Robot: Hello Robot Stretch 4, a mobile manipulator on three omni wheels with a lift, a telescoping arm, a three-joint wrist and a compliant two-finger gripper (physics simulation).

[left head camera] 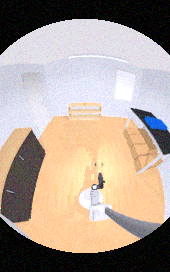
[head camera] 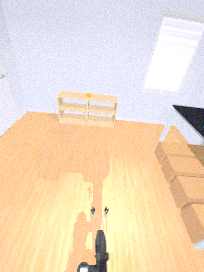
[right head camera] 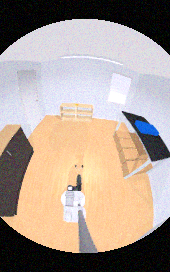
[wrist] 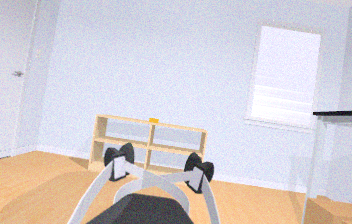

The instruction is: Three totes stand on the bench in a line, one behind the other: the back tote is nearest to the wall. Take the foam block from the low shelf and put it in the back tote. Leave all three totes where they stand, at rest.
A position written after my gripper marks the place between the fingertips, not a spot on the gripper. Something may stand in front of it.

Observation:
I see my gripper (wrist: 160, 160), a low wooden shelf (head camera: 66, 118) and a window with blinds (wrist: 284, 86).
The low wooden shelf is seen too in the wrist view (wrist: 96, 162).

